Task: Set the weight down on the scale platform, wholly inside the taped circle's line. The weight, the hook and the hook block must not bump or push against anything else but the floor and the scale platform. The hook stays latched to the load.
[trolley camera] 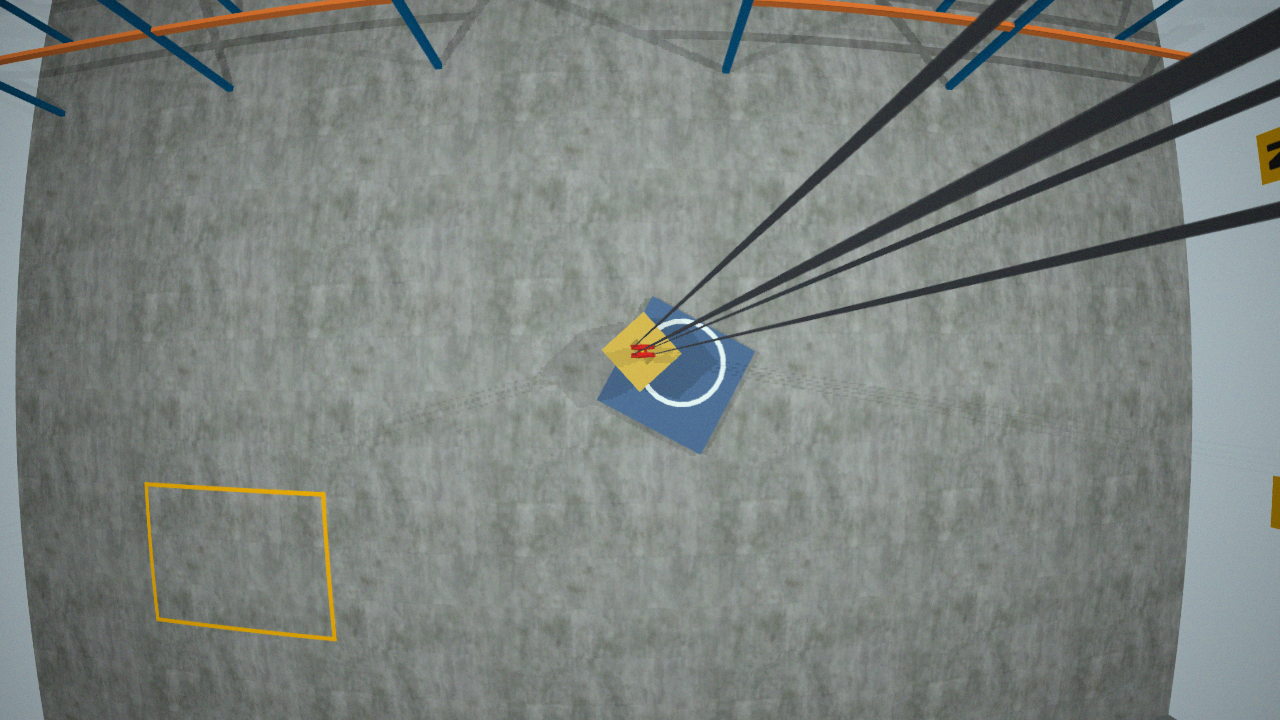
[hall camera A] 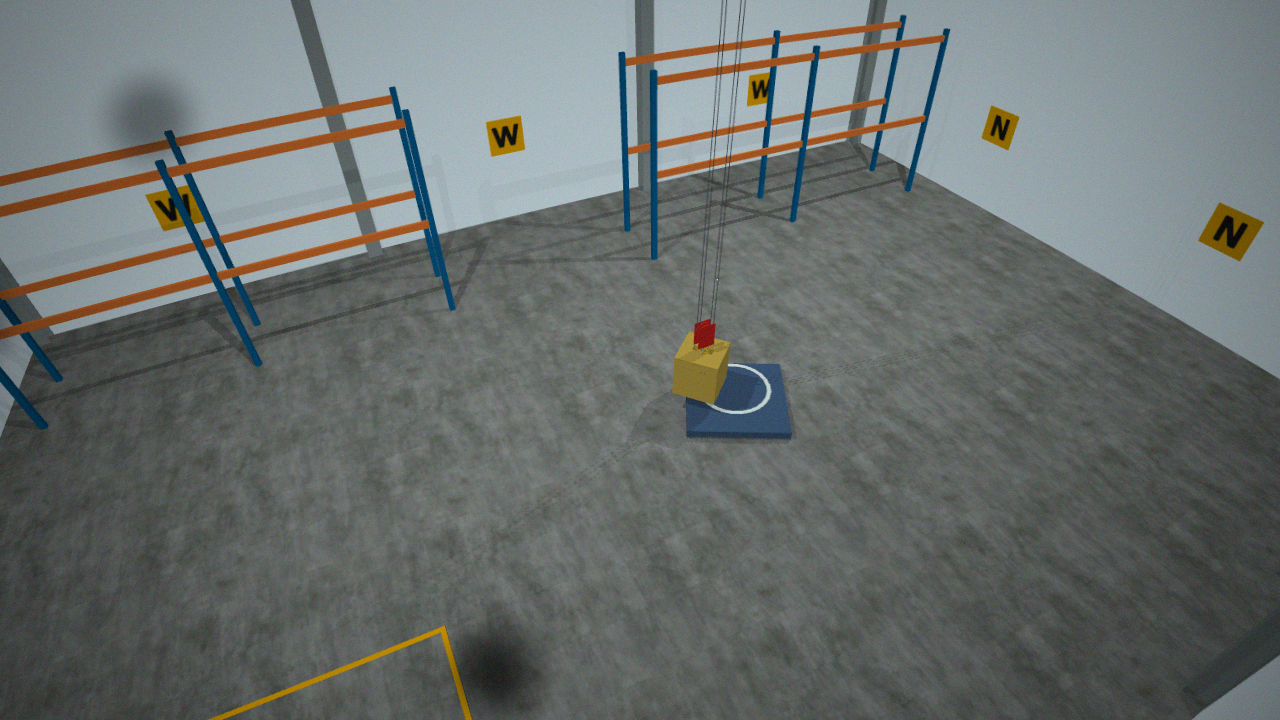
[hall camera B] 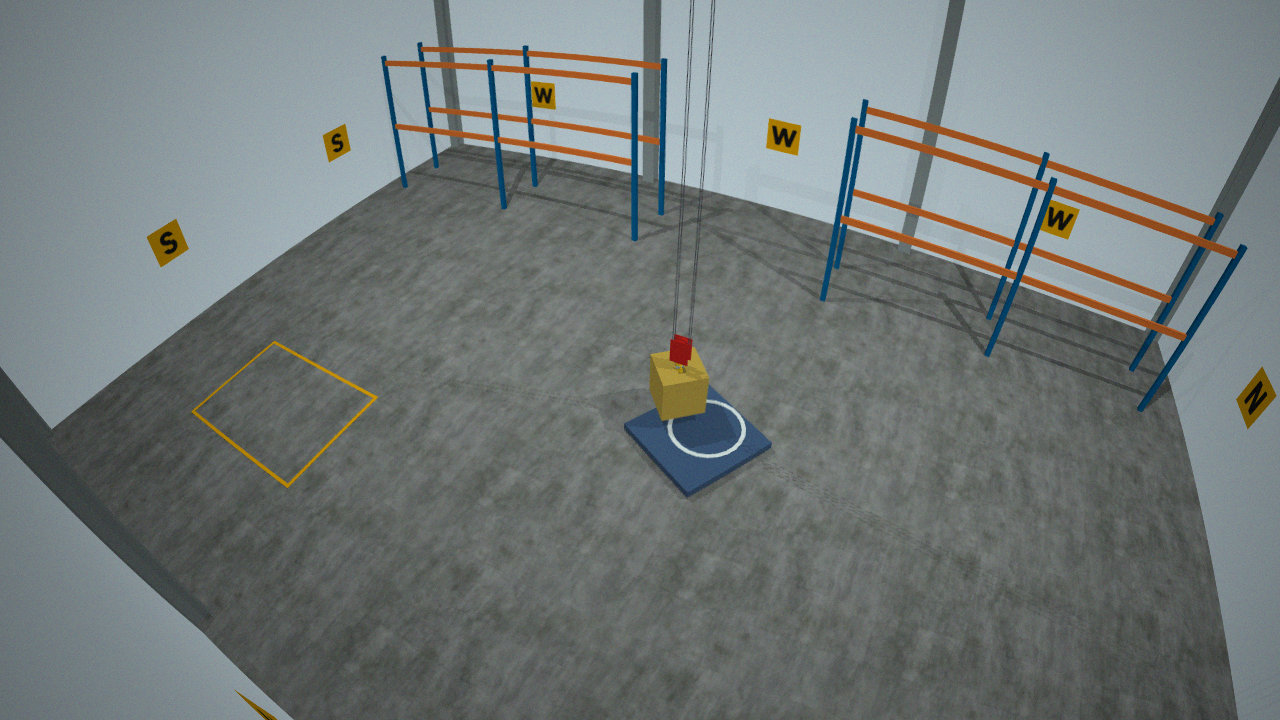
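The yellow weight (hall camera A: 696, 382) (hall camera B: 682, 399) (trolley camera: 633, 374) hangs level from the hook (hall camera A: 704, 350) (hall camera B: 682, 368) (trolley camera: 642, 351), which is latched to it under the red hook block (hall camera A: 705, 334) (hall camera B: 681, 350). The weight is above the blue scale platform (hall camera A: 771, 425) (hall camera B: 689, 474) (trolley camera: 698, 435), off to one side. In the trolley view it covers the left part of the white taped circle (hall camera A: 737, 411) (hall camera B: 707, 454) (trolley camera: 682, 404) and juts past the platform's upper-left edge. Its shadow falls on the platform and the floor. The hook's own shape is barely visible.
A blue and orange rack (hall camera A: 428, 210) (hall camera B: 634, 161) and a second such rack (hall camera A: 653, 179) (hall camera B: 1020, 268) stand along the W wall, away from the weight. A yellow outlined rectangle (hall camera A: 331, 672) (hall camera B: 324, 369) (trolley camera: 234, 488) is marked on the floor. Ropes run up from the hook block.
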